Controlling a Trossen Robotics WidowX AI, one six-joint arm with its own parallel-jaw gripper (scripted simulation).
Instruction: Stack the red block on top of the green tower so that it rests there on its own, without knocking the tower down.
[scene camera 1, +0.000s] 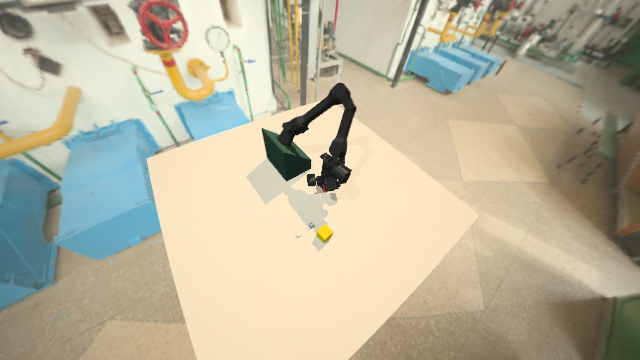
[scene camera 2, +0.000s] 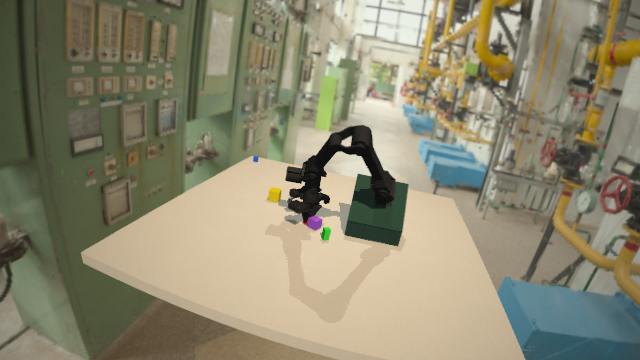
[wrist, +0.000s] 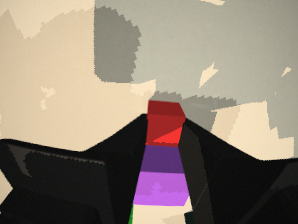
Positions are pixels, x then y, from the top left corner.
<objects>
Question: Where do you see a small red block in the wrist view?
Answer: At 165, 119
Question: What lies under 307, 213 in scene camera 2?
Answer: My gripper.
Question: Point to a purple block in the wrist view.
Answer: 162, 182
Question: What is my gripper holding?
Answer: A small red block.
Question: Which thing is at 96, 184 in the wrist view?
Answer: My gripper.
</objects>
